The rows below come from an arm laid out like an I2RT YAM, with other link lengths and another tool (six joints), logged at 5 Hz.
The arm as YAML. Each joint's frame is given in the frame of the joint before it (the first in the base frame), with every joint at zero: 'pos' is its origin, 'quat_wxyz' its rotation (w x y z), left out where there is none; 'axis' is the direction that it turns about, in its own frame. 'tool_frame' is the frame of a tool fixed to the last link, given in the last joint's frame.
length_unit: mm
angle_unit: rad
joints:
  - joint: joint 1
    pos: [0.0, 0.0, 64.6]
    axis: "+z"
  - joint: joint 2
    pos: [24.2, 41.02, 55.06]
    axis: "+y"
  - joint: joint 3
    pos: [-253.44, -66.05, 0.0]
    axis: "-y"
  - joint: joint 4
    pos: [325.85, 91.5, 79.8]
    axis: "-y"
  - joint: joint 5
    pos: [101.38, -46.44, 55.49]
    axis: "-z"
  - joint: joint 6
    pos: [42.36, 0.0, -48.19]
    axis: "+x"
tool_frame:
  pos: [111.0, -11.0, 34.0]
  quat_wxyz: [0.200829, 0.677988, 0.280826, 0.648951]
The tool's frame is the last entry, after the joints.
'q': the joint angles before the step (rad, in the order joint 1, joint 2, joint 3, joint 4, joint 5, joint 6). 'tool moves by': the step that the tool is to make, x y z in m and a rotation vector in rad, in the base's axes. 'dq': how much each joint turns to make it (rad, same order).
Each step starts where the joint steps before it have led.
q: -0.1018, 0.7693, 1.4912, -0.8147, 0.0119, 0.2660
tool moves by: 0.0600, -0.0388, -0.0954, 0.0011, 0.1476, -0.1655
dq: -0.0352, 0.0159, -0.2548, 0.1235, 0.1312, 0.0053
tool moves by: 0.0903, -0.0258, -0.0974, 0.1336, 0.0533, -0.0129
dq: -0.0439, 0.1914, -0.1654, 0.2706, -0.0642, 0.1106
